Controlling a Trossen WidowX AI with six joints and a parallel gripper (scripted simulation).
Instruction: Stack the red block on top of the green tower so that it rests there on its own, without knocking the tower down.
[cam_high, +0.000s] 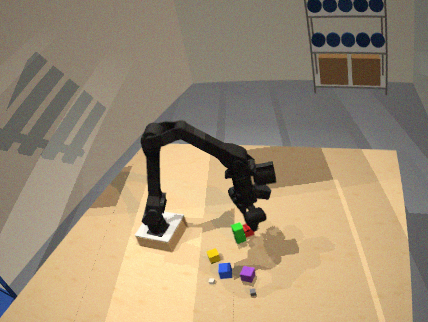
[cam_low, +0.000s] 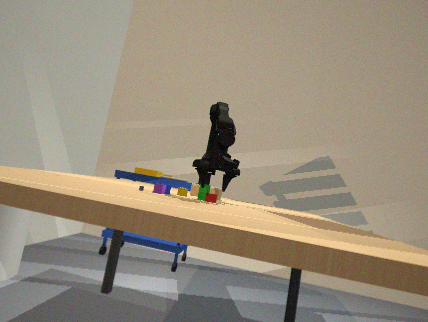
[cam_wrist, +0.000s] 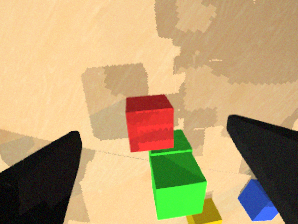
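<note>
My gripper tip is now 10 mm past the red block, 10 mm to the left of it and 30 mm above it. From my gripper tip the other things lie so: purple block (60 mm ahead, 190 mm to the right, 30 mm below); yellow block (80 mm behind, 140 mm to the right, 30 mm below); blue block (20 mm behind, 190 mm to the right, 30 mm below).
</note>
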